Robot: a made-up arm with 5 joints.
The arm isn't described. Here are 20 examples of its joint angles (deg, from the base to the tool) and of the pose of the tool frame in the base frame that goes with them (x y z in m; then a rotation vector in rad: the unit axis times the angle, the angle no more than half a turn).
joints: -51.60 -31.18 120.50 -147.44 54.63
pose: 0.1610 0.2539 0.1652 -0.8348 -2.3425 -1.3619
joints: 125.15 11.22 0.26 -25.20 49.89
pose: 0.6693 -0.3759 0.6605 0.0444 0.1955 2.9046
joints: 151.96 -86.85 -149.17 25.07 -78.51
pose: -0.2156 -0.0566 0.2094 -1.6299 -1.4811 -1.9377
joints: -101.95 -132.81 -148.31 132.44 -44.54
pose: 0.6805 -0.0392 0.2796 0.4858 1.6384 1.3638
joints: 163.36 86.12 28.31 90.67 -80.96
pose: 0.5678 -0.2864 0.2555 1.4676 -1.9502 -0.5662
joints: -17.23 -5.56 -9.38 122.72 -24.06
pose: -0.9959 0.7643 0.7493 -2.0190 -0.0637 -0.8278
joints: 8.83 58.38 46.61 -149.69 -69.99
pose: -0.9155 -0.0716 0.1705 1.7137 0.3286 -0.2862
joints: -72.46 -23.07 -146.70 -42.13 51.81
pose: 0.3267 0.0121 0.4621 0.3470 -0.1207 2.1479
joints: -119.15 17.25 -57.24 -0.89 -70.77
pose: -0.1078 0.8728 0.9656 -0.0166 0.3741 -2.5150
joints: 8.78 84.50 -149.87 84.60 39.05
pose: -0.4124 0.5072 1.2066 1.1630 -0.1253 -2.2453
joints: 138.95 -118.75 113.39 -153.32 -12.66
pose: -0.5609 -0.3267 1.2131 1.0259 0.8852 -1.4714
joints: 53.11 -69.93 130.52 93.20 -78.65
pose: -0.2954 0.3835 0.8169 -2.4296 0.8143 -0.8441
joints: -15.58 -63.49 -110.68 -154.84 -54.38
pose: -0.3859 0.3591 -0.1090 0.8397 2.1015 1.9667
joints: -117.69 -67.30 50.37 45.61 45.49
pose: 0.1225 0.7595 0.9664 1.2422 -0.0846 -1.6955
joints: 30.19 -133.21 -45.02 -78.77 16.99
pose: -1.1396 0.6032 0.7127 -2.3212 0.2534 -0.6649
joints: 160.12 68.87 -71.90 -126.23 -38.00
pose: 0.6721 0.2860 1.1396 -1.7574 0.9249 1.4303
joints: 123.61 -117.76 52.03 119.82 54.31
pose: 0.1190 -0.0358 0.9632 1.1206 -0.9846 -2.2650
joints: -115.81 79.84 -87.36 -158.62 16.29
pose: -0.1328 0.9766 1.0579 2.2972 -0.5823 -1.4887
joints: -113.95 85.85 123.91 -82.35 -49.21
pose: -0.1746 0.2066 0.1413 -1.4032 -2.2608 -1.4968
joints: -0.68 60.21 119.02 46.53 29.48
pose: -0.4279 0.7121 0.5665 -0.6910 0.0307 -2.1249
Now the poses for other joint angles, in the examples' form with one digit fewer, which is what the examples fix.
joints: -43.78 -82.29 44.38 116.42 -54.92
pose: -0.286 0.681 1.314 -0.669 1.197 -1.577
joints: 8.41 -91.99 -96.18 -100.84 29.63
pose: -0.577 0.849 0.311 -1.626 0.328 -1.877
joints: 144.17 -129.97 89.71 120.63 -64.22
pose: -0.079 -0.020 1.234 -1.919 -0.408 1.788
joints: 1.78 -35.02 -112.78 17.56 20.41
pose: -0.008 -0.283 0.637 -0.069 -0.746 1.907
